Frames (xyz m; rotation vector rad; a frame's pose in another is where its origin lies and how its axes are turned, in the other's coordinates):
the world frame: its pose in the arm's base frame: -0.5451 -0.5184 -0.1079 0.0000 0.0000 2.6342
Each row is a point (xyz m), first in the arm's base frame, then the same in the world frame.
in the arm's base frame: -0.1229 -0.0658 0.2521
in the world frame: -0.1491 -0.6007 0.3600
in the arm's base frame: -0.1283 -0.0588 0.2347
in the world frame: -0.1410 -0.6042 0.3426
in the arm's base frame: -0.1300 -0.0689 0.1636
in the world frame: -0.1444 -0.5946 0.2715
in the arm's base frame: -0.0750 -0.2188 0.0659
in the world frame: -0.2653 -0.4903 0.1738
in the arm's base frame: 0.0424 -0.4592 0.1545
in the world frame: -0.4847 -0.3372 0.2624
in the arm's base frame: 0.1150 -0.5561 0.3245
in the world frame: -0.5953 -0.2878 0.4324
